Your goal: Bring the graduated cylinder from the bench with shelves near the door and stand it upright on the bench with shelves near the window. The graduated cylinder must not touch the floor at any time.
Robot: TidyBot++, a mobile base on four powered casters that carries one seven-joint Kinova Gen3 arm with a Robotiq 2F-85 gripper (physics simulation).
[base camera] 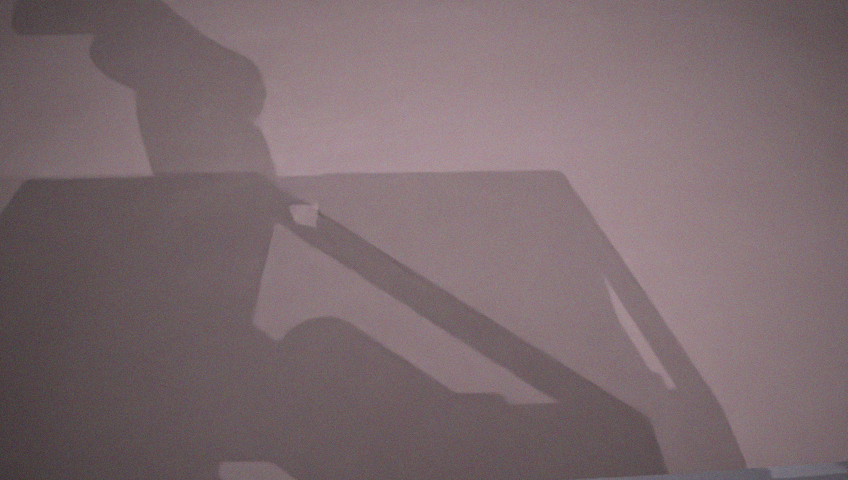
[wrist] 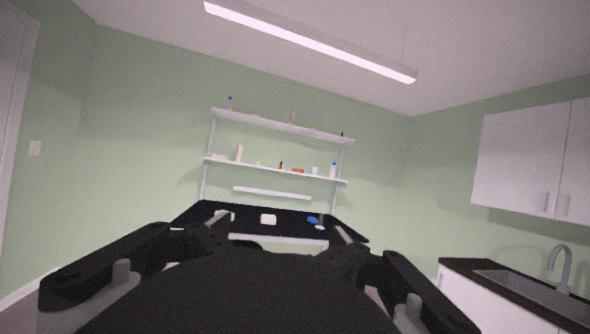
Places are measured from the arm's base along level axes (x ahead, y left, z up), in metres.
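Where they show: gripper, fingertip midpoint: [wrist: 280, 230].
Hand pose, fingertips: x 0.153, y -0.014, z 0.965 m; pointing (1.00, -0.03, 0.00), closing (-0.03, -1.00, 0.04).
Each offset is from my fingertips to the centre of the thing. Level surfaces: height alone.
The graduated cylinder @(dx +1.472, dy -0.392, dz -0.280 m) [wrist: 322, 212], clear and thin with a pale round base, stands upright at the right part of the black bench top @(dz -0.448 m) [wrist: 292, 229] under the shelves, in the wrist view. A blue object @(dx +1.618, dy -0.345, dz -0.428 m) [wrist: 313, 219] lies just left of it. My gripper [wrist: 280, 230] is open, with its two fingers spread wide in the lower part of the wrist view. The bench stands some way beyond the fingers. The gripper does not show in the base camera view. A second bench with shelves does not show in either view.
Two white boxes @(dx +1.388, dy +0.078, dz -0.419 m) [wrist: 268, 219] [wrist: 225, 215] lie on the bench top. Shelves [wrist: 280, 170] with bottles rise above it. A door [wrist: 12, 85] is at the left. A counter with a sink [wrist: 520, 287] and wall cabinets [wrist: 522, 160] are at the right. The base camera view shows floor @(dz -1.362 m) [base camera: 743, 178] with shadows.
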